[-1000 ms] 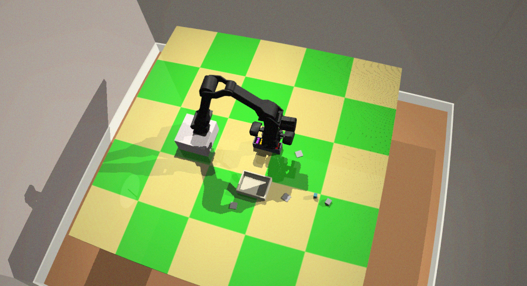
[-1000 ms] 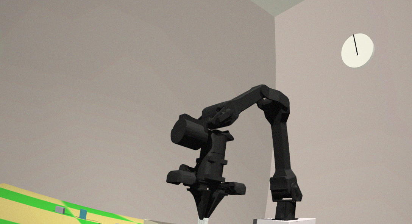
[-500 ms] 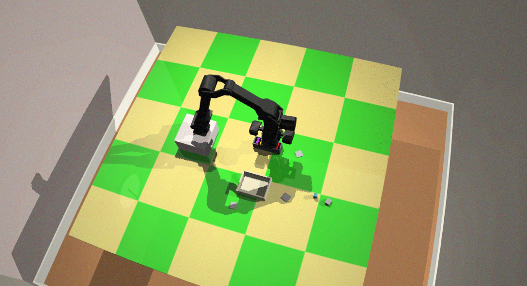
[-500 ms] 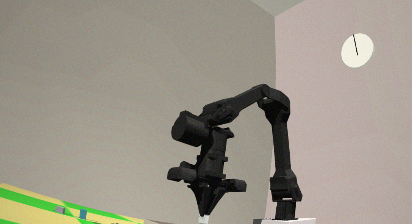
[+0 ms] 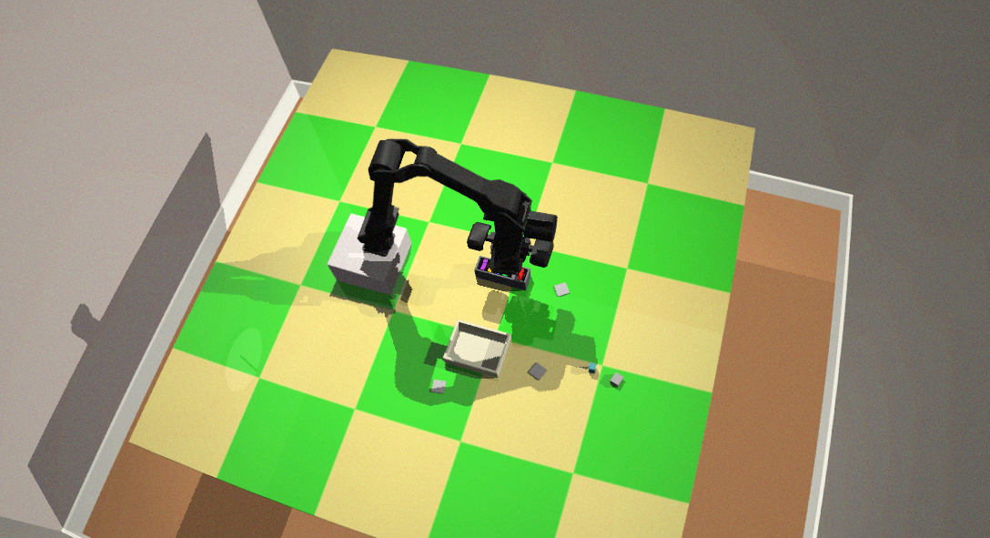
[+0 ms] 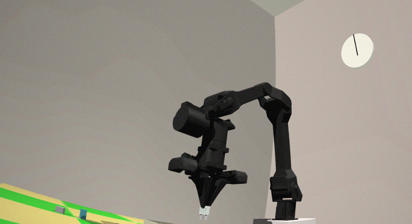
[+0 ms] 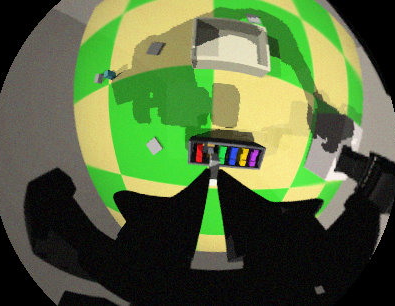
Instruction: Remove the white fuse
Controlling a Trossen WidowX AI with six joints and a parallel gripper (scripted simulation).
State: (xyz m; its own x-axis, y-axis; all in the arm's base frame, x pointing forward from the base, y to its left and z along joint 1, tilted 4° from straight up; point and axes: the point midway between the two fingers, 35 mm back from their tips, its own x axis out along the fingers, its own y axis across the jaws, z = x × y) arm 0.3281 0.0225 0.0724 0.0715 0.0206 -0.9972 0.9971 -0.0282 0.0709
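Right now the cream tray is 200 mm to the right of my gripper tip, 90 mm below it and 30 mm behind it. Round my gripper tip: teal block 240 mm ahead, 180 mm to the right, 80 mm below; grey cube 300 mm ahead, 190 mm to the right, 90 mm below; white fuse 10 mm below.
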